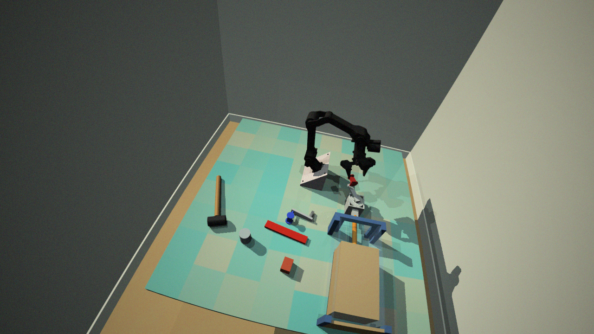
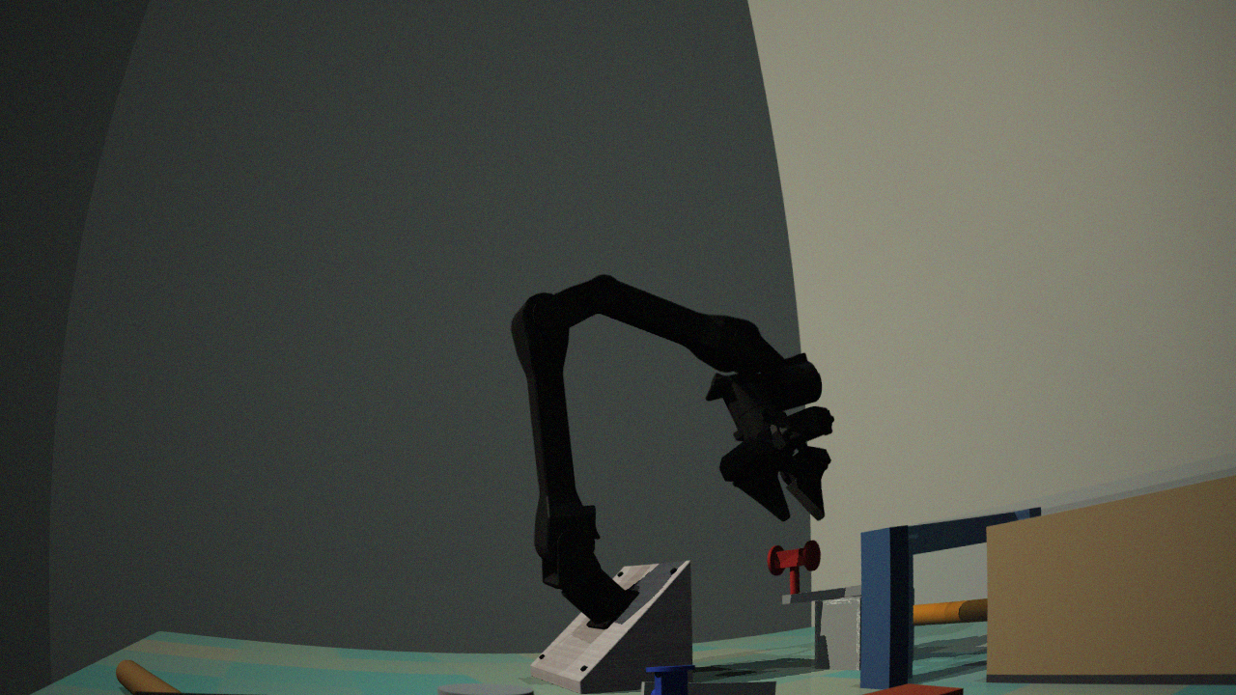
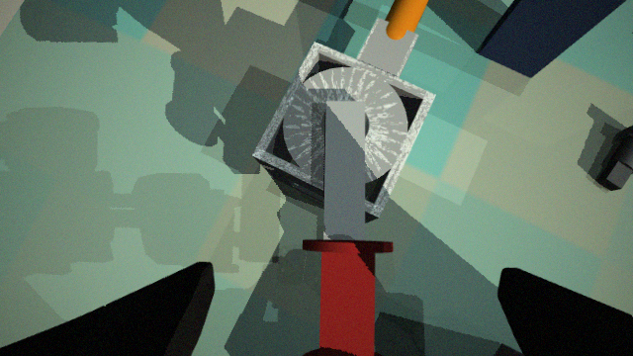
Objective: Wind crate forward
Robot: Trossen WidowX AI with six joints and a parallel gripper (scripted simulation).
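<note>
Right now my gripper tip is 6 cm above the red knob, 2 cm past it and 1 cm to the left of it. The rest, counted from my gripper tip: blue steel frame: 24 cm ahead, 9 cm below, 4 cm to the left; winch handle: 9 cm below, 2 cm ahead, 1 cm to the left; grey winch: 16 cm below, 6 cm ahead, 3 cm to the left.
</note>
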